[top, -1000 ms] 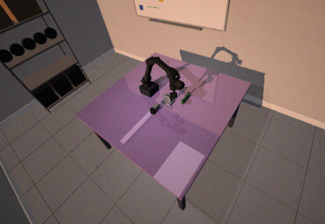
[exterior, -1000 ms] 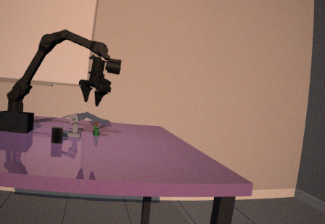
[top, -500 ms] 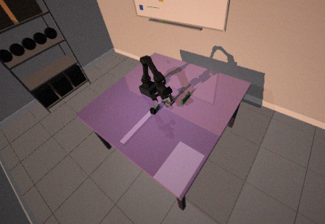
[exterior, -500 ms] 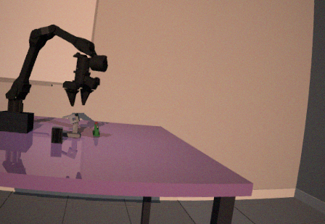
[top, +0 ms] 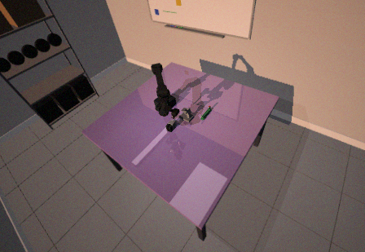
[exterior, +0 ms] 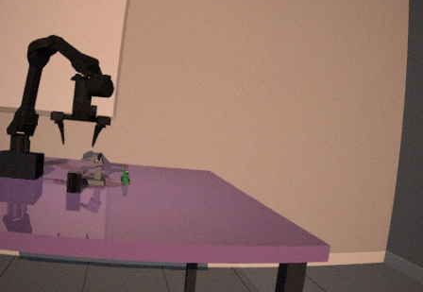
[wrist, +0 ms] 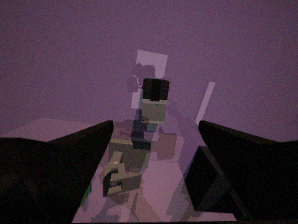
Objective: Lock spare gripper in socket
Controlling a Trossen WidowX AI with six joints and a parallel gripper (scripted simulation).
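My gripper tip is 2 cm to the right of the spare gripper and 11 cm above it. Also, from my gripper tip: green rest (17 cm ahead, 28 cm to the left, 12 cm below); then grey mount (5 cm ahead, 17 cm to the left, 9 cm below).
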